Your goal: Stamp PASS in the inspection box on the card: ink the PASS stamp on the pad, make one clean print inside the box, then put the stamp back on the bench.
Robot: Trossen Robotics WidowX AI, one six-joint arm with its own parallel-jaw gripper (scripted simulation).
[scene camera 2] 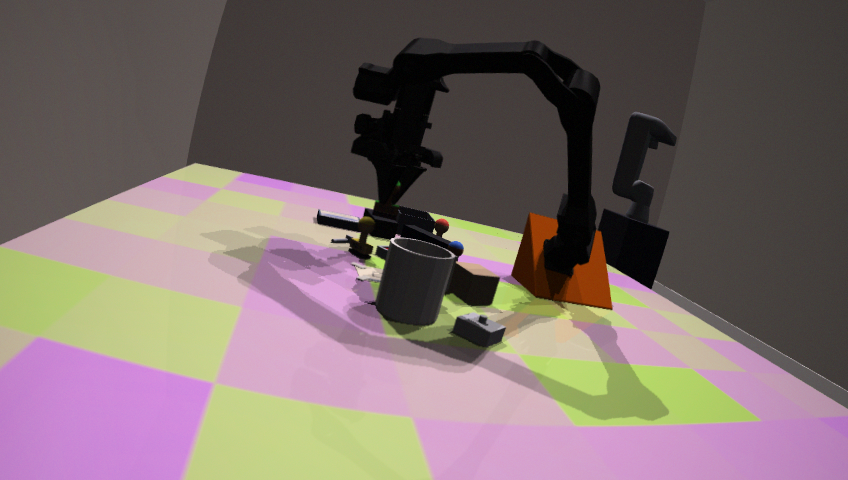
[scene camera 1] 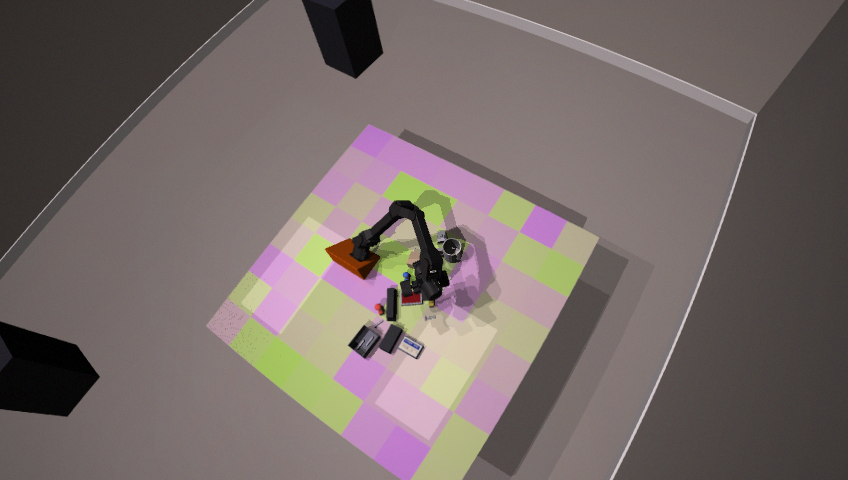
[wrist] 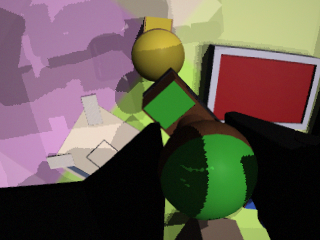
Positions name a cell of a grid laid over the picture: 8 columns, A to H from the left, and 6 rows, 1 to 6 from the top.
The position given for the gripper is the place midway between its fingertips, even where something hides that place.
In view: the gripper (scene camera 2: D3), a green-knobbed stamp (wrist: F5), a grey cup (scene camera 2: D4), a grey box (scene camera 2: E5), a brown block (scene camera 2: E4), a yellow-knobbed stamp (wrist: D2) and a card (wrist: C4).
The gripper is seen too in the wrist view (wrist: E4). The wrist view does not show the grey cup: it is out of frame. The wrist view does not show the grey box: it is out of frame.
